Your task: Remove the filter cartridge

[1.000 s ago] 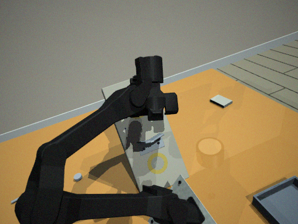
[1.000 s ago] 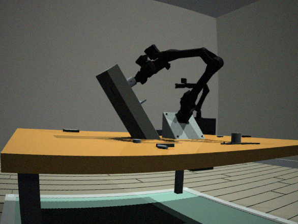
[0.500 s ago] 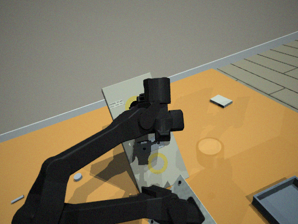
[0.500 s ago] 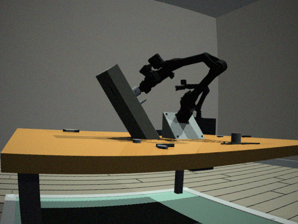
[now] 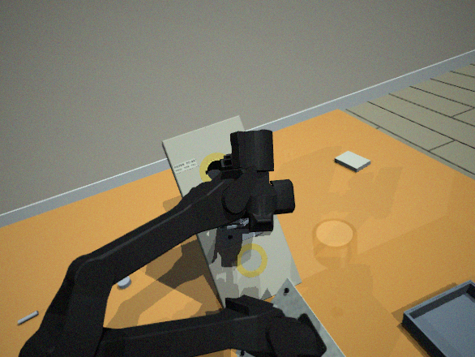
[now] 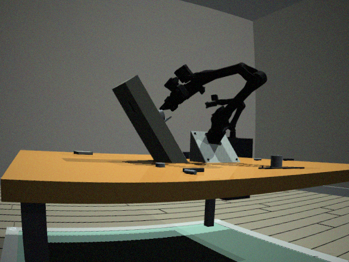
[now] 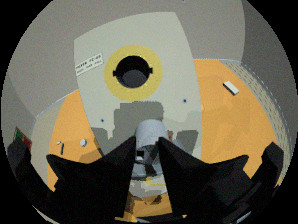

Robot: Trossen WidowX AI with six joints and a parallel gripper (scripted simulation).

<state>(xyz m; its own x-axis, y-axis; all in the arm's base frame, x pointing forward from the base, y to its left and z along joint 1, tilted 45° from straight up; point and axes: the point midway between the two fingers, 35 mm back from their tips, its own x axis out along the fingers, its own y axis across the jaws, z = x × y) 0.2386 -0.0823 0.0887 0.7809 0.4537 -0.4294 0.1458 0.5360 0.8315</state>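
The round filter cartridge lies 1 cm ahead of my gripper tip and 2 cm below it. The rest, counted from my gripper tip: panel (5 cm ahead, 5 cm below); then ledge (7 cm below); then grey disc (12 cm ahead, 29 cm to the left, 21 cm below).
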